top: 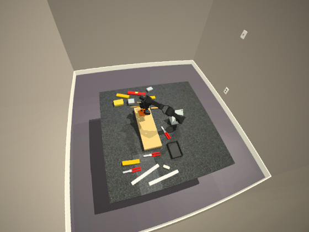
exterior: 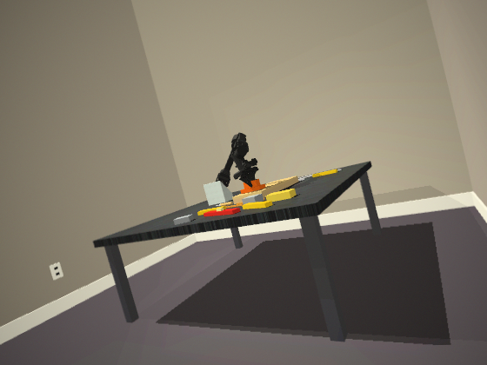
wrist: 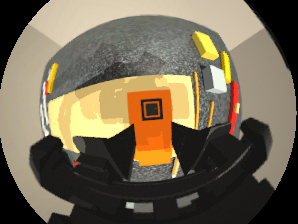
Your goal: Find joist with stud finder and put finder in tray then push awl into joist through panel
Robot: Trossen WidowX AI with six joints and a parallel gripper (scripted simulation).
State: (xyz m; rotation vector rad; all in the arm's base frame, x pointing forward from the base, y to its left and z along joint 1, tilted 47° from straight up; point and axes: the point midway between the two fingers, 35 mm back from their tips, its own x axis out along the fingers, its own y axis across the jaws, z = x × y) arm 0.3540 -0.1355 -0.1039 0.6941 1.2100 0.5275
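My gripper tip is now 490 mm to the right of the dark tray, 210 mm past it and 50 mm above it. The rest, counted from my gripper tip: awl 190 mm behind, 70 mm to the right, 60 mm below; then grey block 220 mm to the right, 100 mm ahead, 50 mm below; then orange stud finder 20 mm above, 10 mm ahead.
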